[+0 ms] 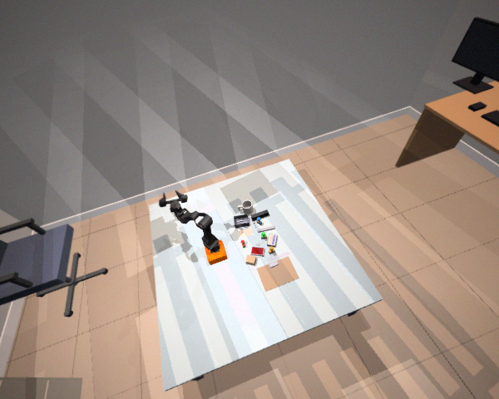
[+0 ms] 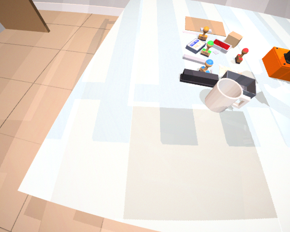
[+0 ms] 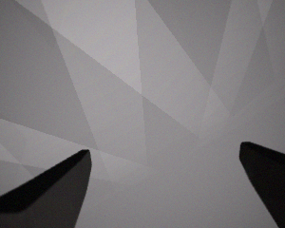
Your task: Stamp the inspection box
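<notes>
My gripper tip is now 57 cm short of the green-knobbed stamp, 33 cm to the left of it and 32 cm above it. From my gripper tip the other things lie so: grey tray 43 cm ahead, 32 cm below, 16 cm to the right; then mug 49 cm ahead, 30 cm below, 7 cm to the right; then card 45 cm ahead, 34 cm below, 25 cm to the right.
</notes>
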